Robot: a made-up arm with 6 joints.
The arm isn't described. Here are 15 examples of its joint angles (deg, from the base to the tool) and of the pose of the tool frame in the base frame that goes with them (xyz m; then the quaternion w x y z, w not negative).
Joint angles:
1: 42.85 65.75 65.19 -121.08 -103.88 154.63
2: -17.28 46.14 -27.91 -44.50 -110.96 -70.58
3: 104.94 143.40 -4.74 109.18 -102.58 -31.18
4: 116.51 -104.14 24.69 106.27 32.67 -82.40
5: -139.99 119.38 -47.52 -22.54 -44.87 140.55
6: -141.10 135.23 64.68 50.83 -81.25 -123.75
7: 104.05 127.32 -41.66 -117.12 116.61 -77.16
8: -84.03 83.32 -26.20 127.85 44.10 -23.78
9: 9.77 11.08 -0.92 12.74 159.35 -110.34
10: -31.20 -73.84 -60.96 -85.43 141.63 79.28
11: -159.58 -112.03 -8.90 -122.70 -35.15 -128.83
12: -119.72 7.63 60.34 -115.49 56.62 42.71
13: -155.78 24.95 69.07 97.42 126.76 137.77
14: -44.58 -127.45 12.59 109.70 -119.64 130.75
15: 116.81 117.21 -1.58 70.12 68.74 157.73
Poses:
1: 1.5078 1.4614 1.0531 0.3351 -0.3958 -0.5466 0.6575
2: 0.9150 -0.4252 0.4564 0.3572 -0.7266 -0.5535 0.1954
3: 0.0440 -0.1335 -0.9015 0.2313 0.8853 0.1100 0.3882
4: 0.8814 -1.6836 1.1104 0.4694 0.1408 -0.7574 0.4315
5: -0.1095 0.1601 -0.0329 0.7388 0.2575 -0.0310 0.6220
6: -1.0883 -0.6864 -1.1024 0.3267 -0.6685 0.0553 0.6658
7: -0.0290 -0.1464 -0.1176 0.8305 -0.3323 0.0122 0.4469
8: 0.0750 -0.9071 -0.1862 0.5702 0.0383 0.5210 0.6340
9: 1.2368 0.0202 1.6008 0.0348 -0.1667 -0.5555 0.8139
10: -0.0763 0.0067 1.0915 0.3756 0.3219 -0.0277 -0.8687
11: 1.1498 0.3990 1.2825 0.6763 0.3781 -0.3729 0.5105
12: -0.3749 -0.7586 2.6342 0.5345 -0.0356 -0.5668 -0.6260
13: -1.0572 -0.3876 2.6192 0.7257 0.6859 -0.0545 -0.0023
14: -1.3356 1.2931 0.5349 0.4260 0.2055 0.8159 -0.3326
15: -0.1672 0.6347 -0.8070 0.0771 0.2724 0.9460 -0.1579
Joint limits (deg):
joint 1: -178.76..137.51
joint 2: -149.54..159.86
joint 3: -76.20..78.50
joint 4: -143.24..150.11
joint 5: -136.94..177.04
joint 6: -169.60..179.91
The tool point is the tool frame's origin. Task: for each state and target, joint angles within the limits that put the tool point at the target. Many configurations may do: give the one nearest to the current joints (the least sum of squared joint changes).
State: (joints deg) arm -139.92 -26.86 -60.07 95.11 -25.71 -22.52
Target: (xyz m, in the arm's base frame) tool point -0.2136 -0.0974 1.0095
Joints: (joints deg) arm -144.10 -24.54 -76.20 104.88 -29.83 -27.46
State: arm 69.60 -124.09 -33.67 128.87 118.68 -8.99
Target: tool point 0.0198 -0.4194 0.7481
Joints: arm 91.94 -148.60 -75.77 123.60 117.62 -10.19
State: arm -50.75 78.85 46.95 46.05 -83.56 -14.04
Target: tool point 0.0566 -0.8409 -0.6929
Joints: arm -74.85 109.08 0.62 39.70 -82.83 -13.89
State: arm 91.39 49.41 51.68 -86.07 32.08 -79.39
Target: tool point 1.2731 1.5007 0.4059
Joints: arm 50.39 75.81 48.70 -83.20 31.74 -79.51
